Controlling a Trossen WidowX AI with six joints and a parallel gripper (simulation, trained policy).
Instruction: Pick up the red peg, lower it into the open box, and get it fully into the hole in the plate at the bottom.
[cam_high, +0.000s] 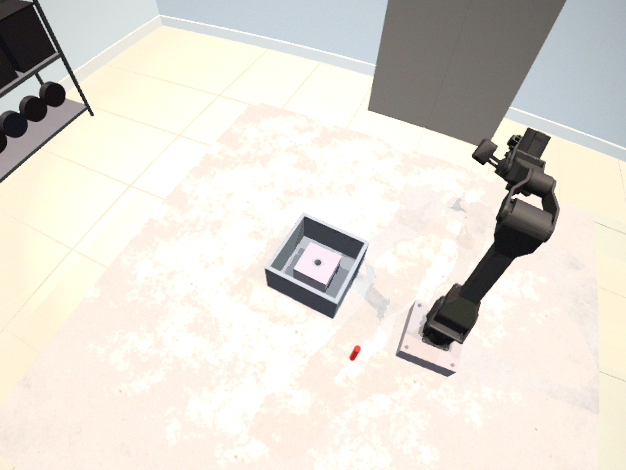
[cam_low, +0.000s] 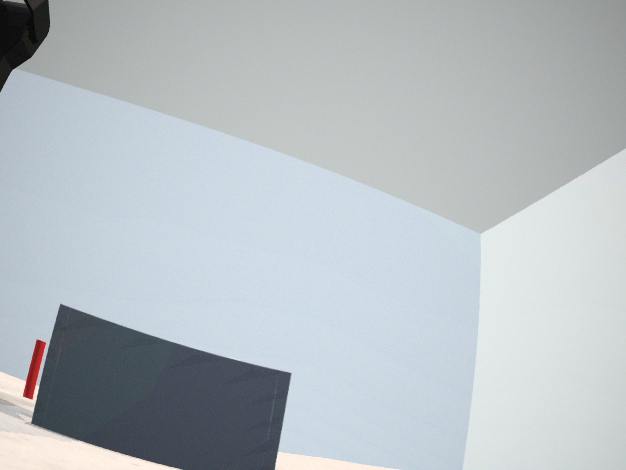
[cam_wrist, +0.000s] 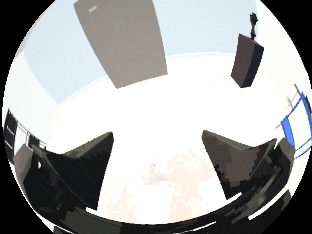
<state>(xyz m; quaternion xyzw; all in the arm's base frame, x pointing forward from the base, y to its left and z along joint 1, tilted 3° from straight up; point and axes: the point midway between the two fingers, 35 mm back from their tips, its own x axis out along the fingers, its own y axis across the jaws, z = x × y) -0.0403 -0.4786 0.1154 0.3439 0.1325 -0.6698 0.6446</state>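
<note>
Right now the red peg is 61 cm to the left of my gripper tip, 20 cm ahead of it and 13 cm below it. From my gripper tip the other things lie so: grey box: 44 cm to the left, 36 cm ahead, 15 cm below.
</note>
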